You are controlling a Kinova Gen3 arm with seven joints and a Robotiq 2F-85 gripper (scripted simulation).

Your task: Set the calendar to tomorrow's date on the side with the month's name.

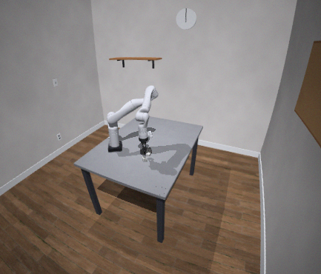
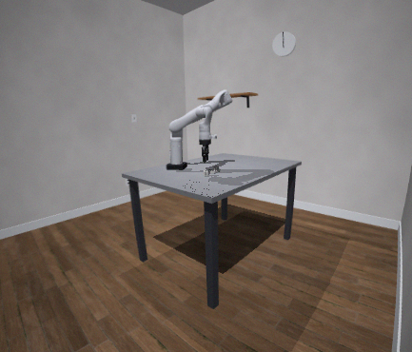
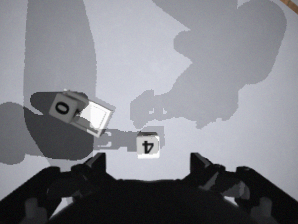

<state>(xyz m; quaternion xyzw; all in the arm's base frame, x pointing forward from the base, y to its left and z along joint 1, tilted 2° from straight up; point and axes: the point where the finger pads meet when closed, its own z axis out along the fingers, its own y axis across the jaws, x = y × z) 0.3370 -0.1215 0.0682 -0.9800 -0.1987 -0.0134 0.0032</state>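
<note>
Right now my hand is 8 cm above the white digit cube. Also, from my hand: calendar tray: 11 cm to the left, 9 cm below.
</note>
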